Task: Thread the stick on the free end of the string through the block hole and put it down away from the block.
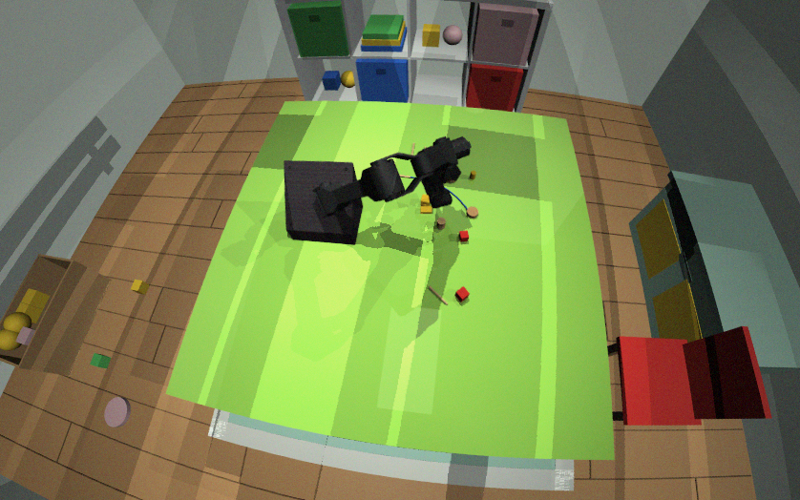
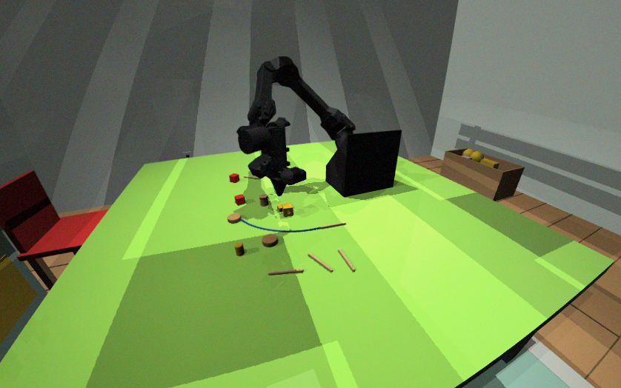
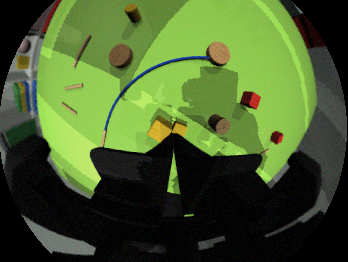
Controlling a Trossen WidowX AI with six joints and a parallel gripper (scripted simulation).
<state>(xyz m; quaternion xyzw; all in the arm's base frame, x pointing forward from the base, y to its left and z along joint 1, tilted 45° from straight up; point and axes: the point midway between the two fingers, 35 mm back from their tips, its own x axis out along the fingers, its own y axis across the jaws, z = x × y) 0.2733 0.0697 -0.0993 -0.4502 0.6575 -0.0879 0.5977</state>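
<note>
Now: gripper tip 50 mm short of the brown cylinder, 70 mm to the left of it and 40 mm above it. From my gripper tip the other things lie so: yellow cylinder: 120 mm ahead, 160 mm to the left, 50 mm below; round wooden button: 140 mm ahead, 10 mm to the left, 50 mm below; thin wooden stick: 120 mm behind, 110 mm to the left, 60 mm below.
</note>
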